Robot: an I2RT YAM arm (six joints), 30 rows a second.
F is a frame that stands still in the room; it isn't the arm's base.
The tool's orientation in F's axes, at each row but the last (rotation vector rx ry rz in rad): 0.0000, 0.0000, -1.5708; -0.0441, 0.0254, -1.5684; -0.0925, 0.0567, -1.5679; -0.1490, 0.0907, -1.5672; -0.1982, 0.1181, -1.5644; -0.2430, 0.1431, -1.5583; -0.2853, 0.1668, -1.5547
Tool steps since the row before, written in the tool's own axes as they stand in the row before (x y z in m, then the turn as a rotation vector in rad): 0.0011, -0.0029, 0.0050, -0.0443, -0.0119, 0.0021; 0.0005, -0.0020, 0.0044, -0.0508, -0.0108, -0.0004; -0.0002, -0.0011, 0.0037, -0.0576, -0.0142, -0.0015; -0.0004, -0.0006, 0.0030, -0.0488, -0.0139, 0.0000; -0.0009, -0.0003, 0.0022, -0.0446, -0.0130, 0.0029; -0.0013, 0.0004, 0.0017, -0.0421, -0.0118, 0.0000; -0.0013, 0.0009, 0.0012, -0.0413, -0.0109, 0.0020
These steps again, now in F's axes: -0.0029, -0.0011, 0.0050, -0.0119, 0.0443, 0.0021; -0.0018, -0.0005, 0.0045, -0.0109, 0.0508, -0.0005; -0.0007, 0.0003, 0.0038, -0.0144, 0.0575, -0.0015; -0.0001, 0.0005, 0.0030, -0.0139, 0.0488, 0.0003; 0.0001, 0.0010, 0.0022, -0.0124, 0.0448, 0.0032; 0.0008, 0.0014, 0.0015, -0.0119, 0.0421, 0.0002; 0.0012, 0.0014, 0.0008, -0.0105, 0.0414, 0.0020
